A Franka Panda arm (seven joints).
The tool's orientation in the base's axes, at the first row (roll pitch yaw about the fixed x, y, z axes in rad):
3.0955 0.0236 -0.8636
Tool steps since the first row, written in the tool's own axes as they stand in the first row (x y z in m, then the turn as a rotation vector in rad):
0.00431 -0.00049 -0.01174 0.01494 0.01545 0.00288
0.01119 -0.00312 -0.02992 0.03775 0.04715 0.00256
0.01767 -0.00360 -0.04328 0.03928 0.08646 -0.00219
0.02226 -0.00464 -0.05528 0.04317 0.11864 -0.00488
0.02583 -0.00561 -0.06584 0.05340 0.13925 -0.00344
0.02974 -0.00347 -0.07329 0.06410 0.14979 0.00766
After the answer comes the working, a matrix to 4 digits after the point.
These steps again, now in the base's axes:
0.00376 -0.00282 0.01160 -0.00216 -0.02143 -0.00252
0.01114 -0.00612 0.02947 -0.01138 -0.05936 -0.00128
0.01639 -0.01057 0.04264 -0.03997 -0.08601 0.00524
0.02076 -0.01324 0.05447 -0.06172 -0.10985 0.00932
0.02435 -0.01519 0.06488 -0.07079 -0.13103 0.00859
0.02564 -0.01947 0.07233 -0.07239 -0.14615 -0.00226

The tool's axes in the first row as the columns of a matrix, in the base's axes (rounded; the answer above uses it unrounded):
0.6495 -0.7587 -0.0503
-0.7600 -0.6498 -0.0120
-0.0236 0.0461 -0.9987

